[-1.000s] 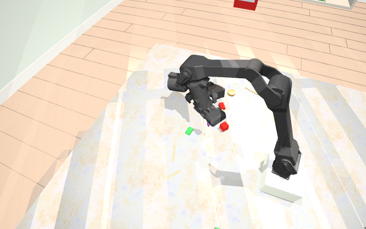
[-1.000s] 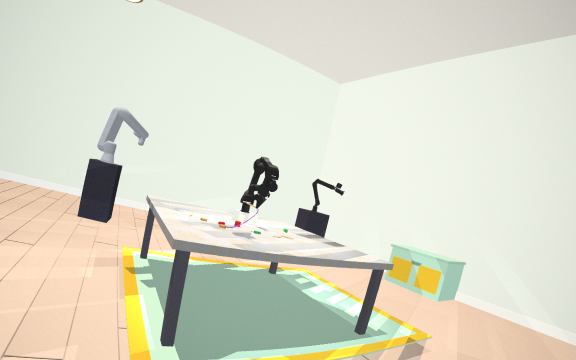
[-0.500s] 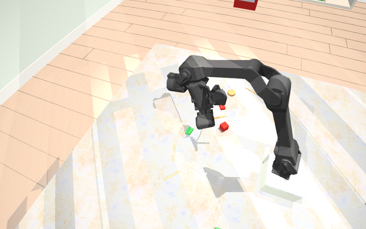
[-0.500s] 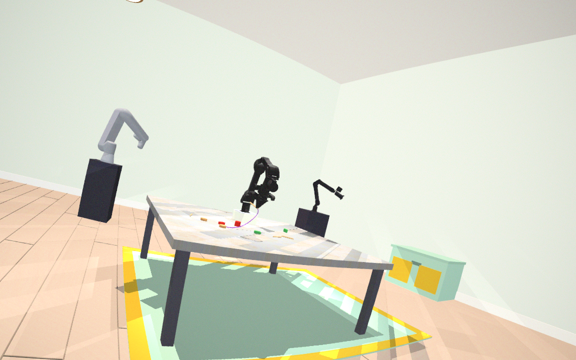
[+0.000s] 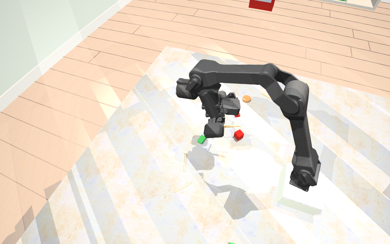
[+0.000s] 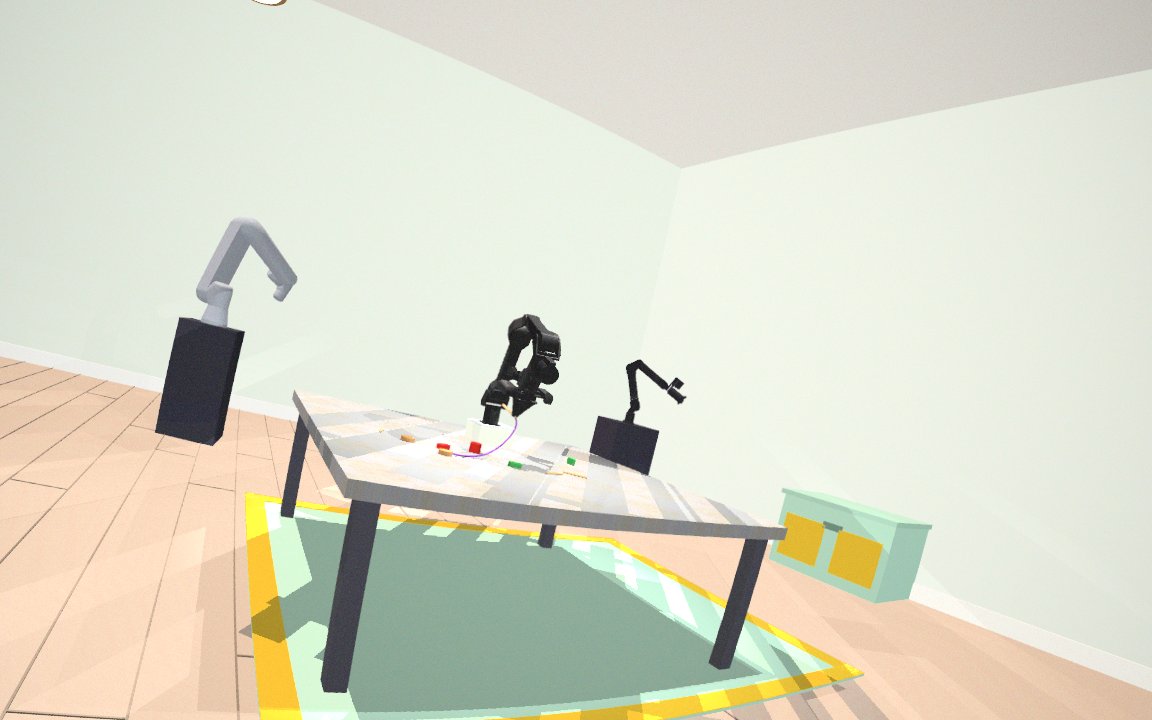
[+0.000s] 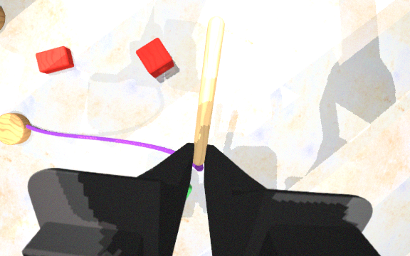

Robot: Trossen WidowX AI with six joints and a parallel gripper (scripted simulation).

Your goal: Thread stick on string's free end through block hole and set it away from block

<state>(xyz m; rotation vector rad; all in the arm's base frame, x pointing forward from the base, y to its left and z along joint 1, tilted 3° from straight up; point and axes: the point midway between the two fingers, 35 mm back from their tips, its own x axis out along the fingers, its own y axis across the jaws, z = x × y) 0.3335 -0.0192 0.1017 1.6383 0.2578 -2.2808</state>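
Right now my gripper tip is 8 cm short of the green block, 1 cm to the right of it and 13 cm above it. Also, from my gripper tip: flat red block (19 cm to the right, 13 cm below); then red wooden block (5 cm behind, 8 cm to the right, 12 cm below); then thin wooden stick (1 cm behind, 1 cm to the right, 1 cm above).
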